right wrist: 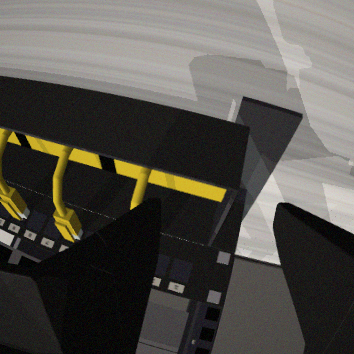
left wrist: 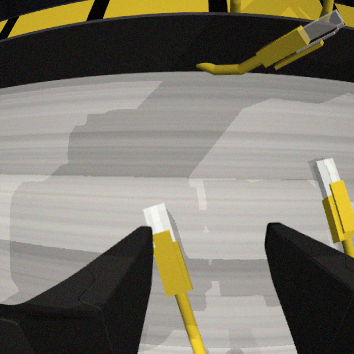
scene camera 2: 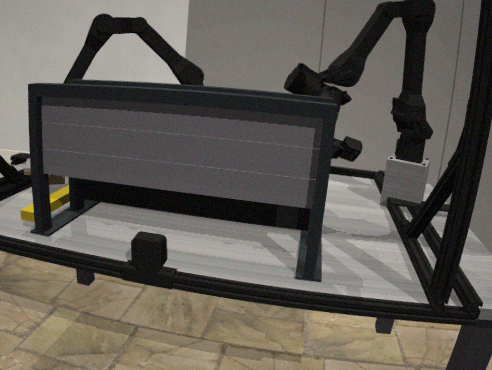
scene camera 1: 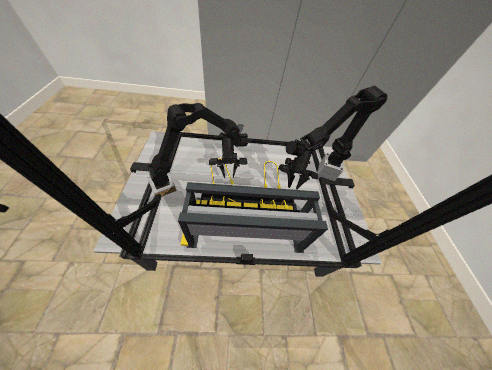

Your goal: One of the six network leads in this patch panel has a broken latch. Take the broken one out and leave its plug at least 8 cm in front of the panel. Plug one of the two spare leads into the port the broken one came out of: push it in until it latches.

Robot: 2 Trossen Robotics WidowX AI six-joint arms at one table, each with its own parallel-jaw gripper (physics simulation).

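Frame: origin at the left arm's base, x ahead, y left, z up, level; metres.
Where they show: left gripper, fingertip midpoint: (left wrist: 209, 236) (scene camera 1: 228, 178); right gripper, fingertip midpoint: (right wrist: 219, 212) (scene camera 1: 292, 188); left arm's base at its link origin: (scene camera 1: 161, 182); right arm's base at its link origin: (scene camera 2: 409, 159) (scene camera 1: 334, 161).
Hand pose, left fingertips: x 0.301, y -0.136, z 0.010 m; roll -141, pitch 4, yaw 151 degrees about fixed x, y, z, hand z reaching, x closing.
Each offset is from my left fingertips to the top centre of the thing. "spot": to the spot under its first point.
The patch panel {dz +0.208, dx -0.033, dy -0.240 m} (scene camera 1: 252, 191) (scene camera 2: 180, 145) stands mid-table in its dark frame. My left gripper (scene camera 1: 229, 175) (left wrist: 209, 236) is open above the table at the panel; a yellow spare lead plug {spot: dz -0.041, dx +0.018, dy -0.003 m} (left wrist: 172, 262) with a clear tip shows between the fingers, nearer the left-hand one, ungripped. Another yellow plug {dz -0.041, dx -0.076, dy +0.016 m} (left wrist: 340, 210) lies to its right. A third plug {spot: dz +0.004, dx -0.080, dy -0.053 m} (left wrist: 290, 47) shows tilted against the dark trough; its latch state is unclear. Yellow leads {spot: dz +0.036, dx +0.101, dy -0.255 m} (right wrist: 67, 222) {spot: dz +0.036, dx +0.054, dy -0.230 m} (right wrist: 12, 202) enter panel ports. My right gripper (scene camera 1: 294, 186) (right wrist: 219, 212) is open over the panel's right end, holding nothing.
A yellow lead loop {spot: dz -0.048, dx +0.302, dy +0.030 m} (scene camera 1: 270, 162) stands out behind the panel in scene camera 1. A yellow block (scene camera 1: 184, 240) (scene camera 2: 45, 204) lies by the panel's left leg. A dark foot plate {spot: dz -0.050, dx +0.223, dy -0.280 m} (right wrist: 270, 130) sticks out at the panel's end. Black rails edge the table.
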